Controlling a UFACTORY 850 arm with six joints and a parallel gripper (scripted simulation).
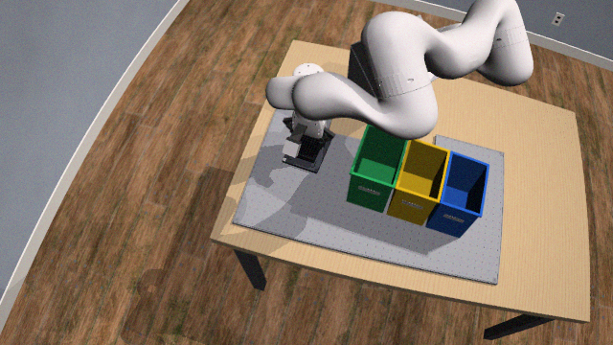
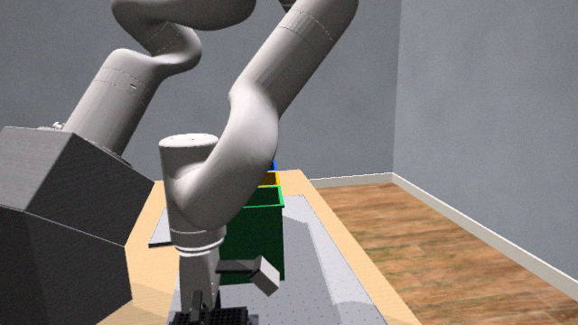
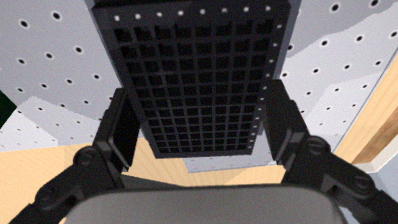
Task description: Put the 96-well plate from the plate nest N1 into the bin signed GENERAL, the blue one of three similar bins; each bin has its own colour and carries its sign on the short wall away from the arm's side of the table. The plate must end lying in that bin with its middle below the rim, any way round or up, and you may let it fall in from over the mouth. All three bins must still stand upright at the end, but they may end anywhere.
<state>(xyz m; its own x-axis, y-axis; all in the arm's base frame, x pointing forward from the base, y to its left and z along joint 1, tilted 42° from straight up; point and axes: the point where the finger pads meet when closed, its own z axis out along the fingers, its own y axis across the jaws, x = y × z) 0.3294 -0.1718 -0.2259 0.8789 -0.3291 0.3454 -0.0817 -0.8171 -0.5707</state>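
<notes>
My gripper is now 40 mm above the dark plate nest. The rest, counted from my hand: black 96-well plate 10 mm below; then yellow bin 360 mm to the left, 80 mm ahead, 40 mm above; then green bin 230 mm to the left, 70 mm ahead, 40 mm above.
</notes>
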